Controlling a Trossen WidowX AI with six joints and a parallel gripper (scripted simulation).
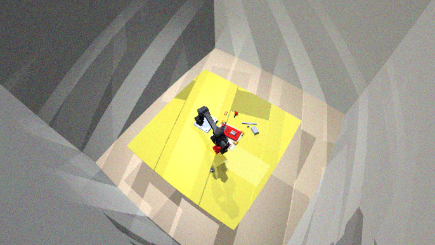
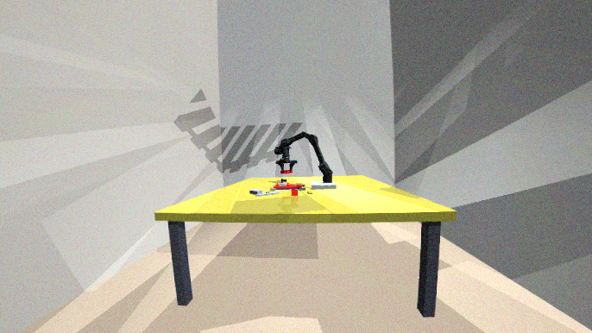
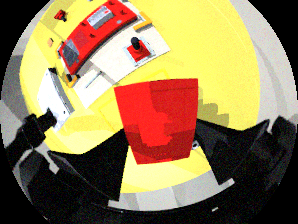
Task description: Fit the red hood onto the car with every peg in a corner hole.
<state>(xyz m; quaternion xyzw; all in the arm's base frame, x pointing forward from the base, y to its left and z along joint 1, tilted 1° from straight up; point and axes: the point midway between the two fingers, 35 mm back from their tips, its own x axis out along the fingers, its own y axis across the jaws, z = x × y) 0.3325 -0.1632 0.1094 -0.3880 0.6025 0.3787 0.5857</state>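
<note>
My gripper tip is now 3 cm past the white jig, 21 cm to the right of it and 9 cm above it. Round my gripper tip: peach piece 18 cm behind, 41 cm to the left, 10 cm below; then red hood 1 cm above.
</note>
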